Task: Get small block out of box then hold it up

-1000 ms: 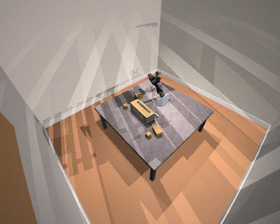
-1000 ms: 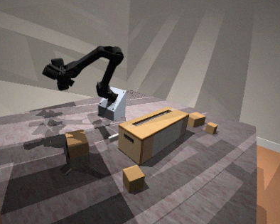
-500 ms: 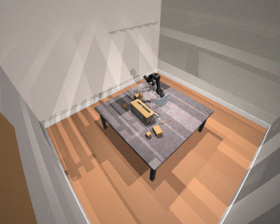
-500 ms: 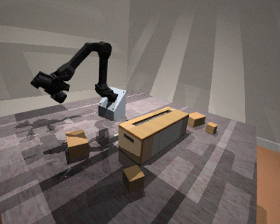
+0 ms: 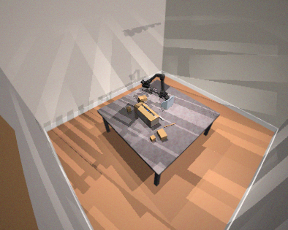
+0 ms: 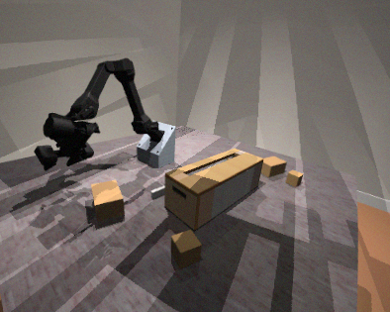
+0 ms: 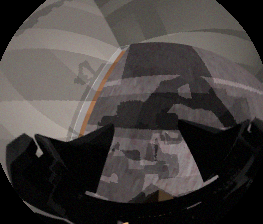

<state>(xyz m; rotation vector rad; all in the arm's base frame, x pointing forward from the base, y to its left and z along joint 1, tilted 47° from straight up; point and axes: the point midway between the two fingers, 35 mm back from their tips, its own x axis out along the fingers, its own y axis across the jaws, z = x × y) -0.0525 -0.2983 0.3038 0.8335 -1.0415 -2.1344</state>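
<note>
My gripper tip is now 430 mm short of the blue block, 340 mm to the right of it and 10 mm above it.
</note>
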